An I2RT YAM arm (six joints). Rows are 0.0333 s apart.
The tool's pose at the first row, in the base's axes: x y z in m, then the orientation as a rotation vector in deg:
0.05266, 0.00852, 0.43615, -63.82, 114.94, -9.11
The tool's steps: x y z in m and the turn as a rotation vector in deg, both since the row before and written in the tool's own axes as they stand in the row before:
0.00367, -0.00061, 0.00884, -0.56, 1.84, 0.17
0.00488, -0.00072, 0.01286, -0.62, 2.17, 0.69
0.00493, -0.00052, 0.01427, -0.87, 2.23, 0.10
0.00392, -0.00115, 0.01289, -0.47, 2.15, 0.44
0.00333, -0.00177, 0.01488, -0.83, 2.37, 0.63
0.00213, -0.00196, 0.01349, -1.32, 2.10, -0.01
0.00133, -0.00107, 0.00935, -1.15, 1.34, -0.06
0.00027, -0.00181, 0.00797, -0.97, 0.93, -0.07
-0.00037, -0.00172, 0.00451, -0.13, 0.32, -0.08
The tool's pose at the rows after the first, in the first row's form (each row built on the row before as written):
0.05829, 0.00769, 0.42843, -64.23, 116.82, -9.55
0.06618, 0.00665, 0.41719, -64.16, 119.28, -9.87
0.07446, 0.00571, 0.40459, -64.86, 121.56, -10.26
0.08217, 0.00456, 0.39354, -64.93, 123.83, -10.86
0.09141, 0.00351, 0.38133, -65.01, 126.51, -11.13
0.09995, 0.00271, 0.37053, -66.02, 128.78, -10.98
0.10543, 0.00231, 0.36277, -66.89, 130.31, -10.56
0.11093, 0.00205, 0.35672, -67.61, 131.41, -10.08
0.11470, 0.00188, 0.35369, -67.82, 131.69, -10.16

